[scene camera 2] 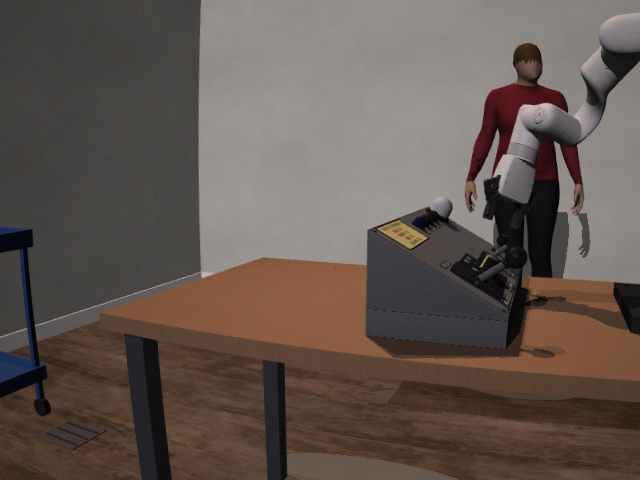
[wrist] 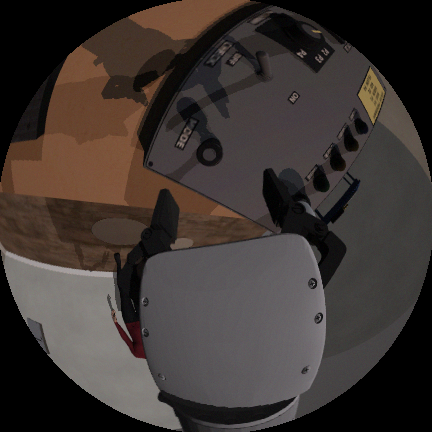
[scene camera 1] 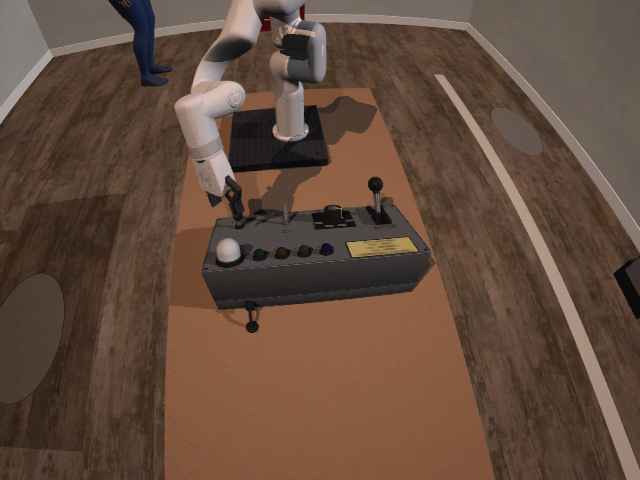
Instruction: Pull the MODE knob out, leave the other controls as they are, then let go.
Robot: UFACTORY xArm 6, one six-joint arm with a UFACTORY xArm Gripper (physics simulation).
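Where they show: gripper, between the fingertips: (scene camera 2: pixel 501 224) (wrist: pixel 216 188) (scene camera 1: pixel 227 208); arm's base, origin of its link: (scene camera 1: pixel 290 131).
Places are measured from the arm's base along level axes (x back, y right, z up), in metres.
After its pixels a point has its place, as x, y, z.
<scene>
The black round MODE knob (wrist: pixel 209 152) @[-0.443, 0.152, 0.106] (scene camera 2: pixel 503 239) @[-0.445, 0.142, 0.097] stands on the sloped face of the grey console (scene camera 1: pixel 310 279) @[-0.644, -0.012, 0.091] (scene camera 2: pixel 434 304) @[-0.518, -0.278, 0.039] (wrist: pixel 240 125) @[-0.478, 0.112, 0.072], beside its MODE label. In scene camera 1 the near finger partly covers the knob. My gripper (scene camera 1: pixel 225 208) @[-0.455, 0.173, 0.129] (scene camera 2: pixel 501 221) @[-0.455, 0.173, 0.129] (wrist: pixel 216 188) @[-0.455, 0.173, 0.129] is open and empty. In scene camera 2 its fingertips are a little above the knob, one to each side. In the wrist view the knob shows beyond the gap between the fingertips, and I see no contact. The right finger in that view partly hides the white dome.
Other controls on the console are the white dome (scene camera 1: pixel 228 251) @[-0.616, 0.156, 0.182] (scene camera 2: pixel 441 207) @[-0.596, 0.135, 0.165], a toggle switch (scene camera 1: pixel 285 214) @[-0.451, 0.033, 0.086] (wrist: pixel 263 65) @[-0.442, 0.039, 0.089], a rotary selector (scene camera 1: pixel 333 212) @[-0.467, -0.085, 0.102], a ball-topped lever (scene camera 1: pixel 375 183) @[-0.402, -0.201, 0.131] (scene camera 2: pixel 515 256) @[-0.390, -0.225, 0.120] and several coloured buttons. A person (scene camera 2: pixel 527 129) stands behind the arm in scene camera 2.
</scene>
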